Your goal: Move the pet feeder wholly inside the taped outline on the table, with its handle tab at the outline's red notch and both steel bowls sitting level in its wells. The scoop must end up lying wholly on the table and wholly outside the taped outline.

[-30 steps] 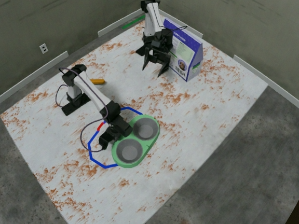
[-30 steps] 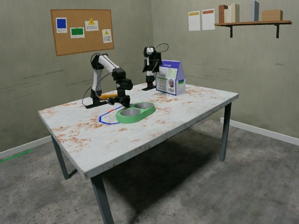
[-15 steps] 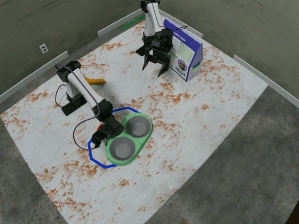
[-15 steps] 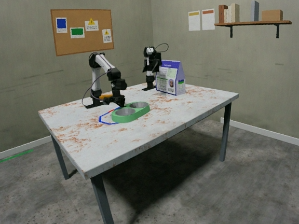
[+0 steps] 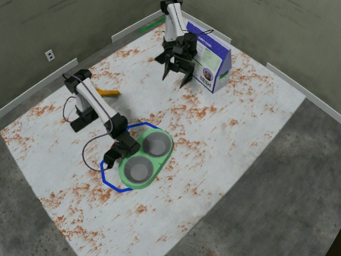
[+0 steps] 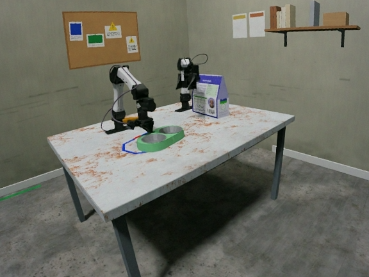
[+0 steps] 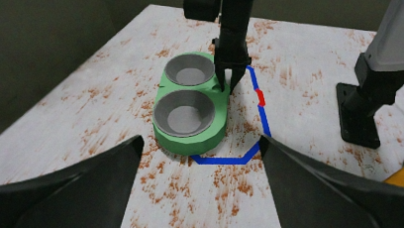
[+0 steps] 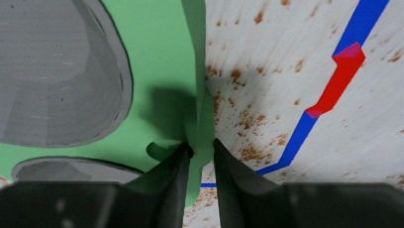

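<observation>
The blue taped outline is 4 cm below my right hand, 2 cm ahead of it and 1 cm to the right of it. Round my right hand: orange scoop: 39 cm behind, 10 cm to the left, 2 cm below; then white puppy food bag: 63 cm to the left, 11 cm above, 5 cm behind; then green pet feeder: 8 cm ahead, 3 cm below, 1 cm to the left.
</observation>
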